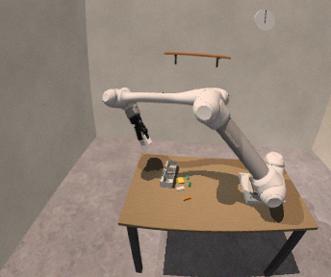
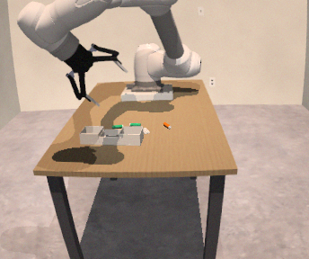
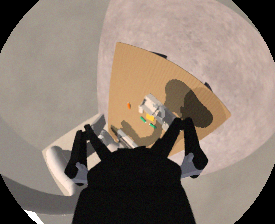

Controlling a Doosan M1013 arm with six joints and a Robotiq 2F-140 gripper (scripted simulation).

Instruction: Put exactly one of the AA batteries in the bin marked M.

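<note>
The grey bin row lies 250 mm below my hand, 140 mm behind it and 50 mm to the right of it. From my hand the other things lie so: small white piece 260 mm below, 230 mm behind, 80 mm to the left; then green AA battery 290 mm behind, 260 mm below, 30 mm to the left; then yellow block 260 mm below, 230 mm behind.
</note>
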